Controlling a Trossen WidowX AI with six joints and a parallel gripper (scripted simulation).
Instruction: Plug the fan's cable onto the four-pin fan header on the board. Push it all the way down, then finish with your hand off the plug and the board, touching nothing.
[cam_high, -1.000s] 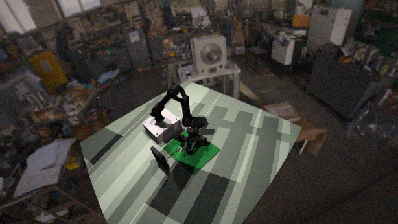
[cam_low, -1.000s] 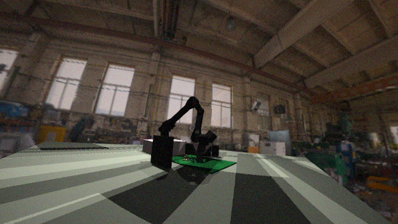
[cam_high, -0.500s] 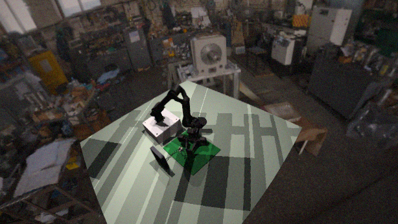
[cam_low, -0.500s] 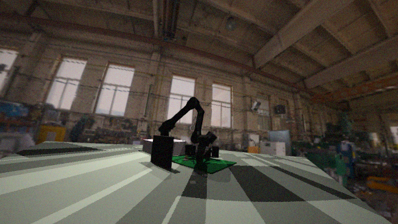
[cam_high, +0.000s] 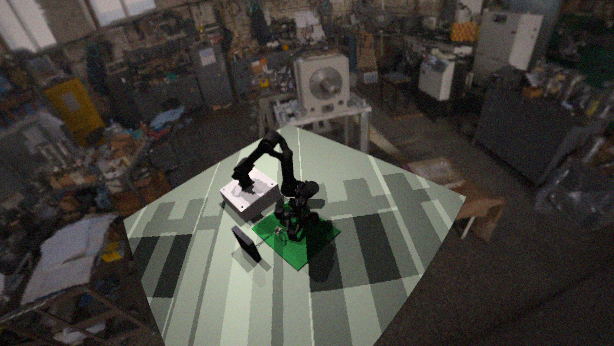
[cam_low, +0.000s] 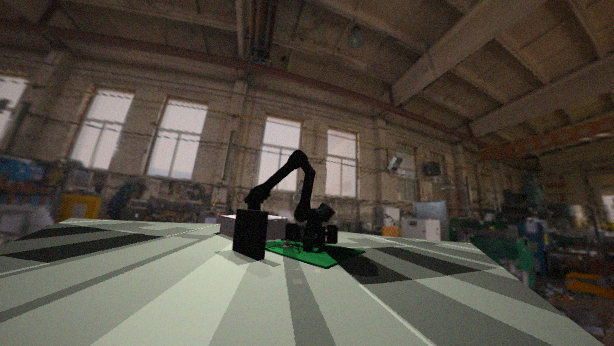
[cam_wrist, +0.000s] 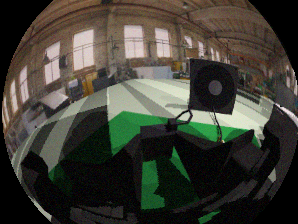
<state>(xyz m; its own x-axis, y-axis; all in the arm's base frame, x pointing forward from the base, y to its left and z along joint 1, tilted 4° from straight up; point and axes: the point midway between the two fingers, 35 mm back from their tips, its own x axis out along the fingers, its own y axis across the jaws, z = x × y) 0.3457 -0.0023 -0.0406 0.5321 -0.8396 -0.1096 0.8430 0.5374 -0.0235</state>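
Right now my gripper tip is 10 mm above the dark plug. Also, from my gripper tip: green board: 30 mm behind, 30 mm to the left, 50 mm below; then black fan: 80 mm behind, 160 mm to the right, 20 mm above.
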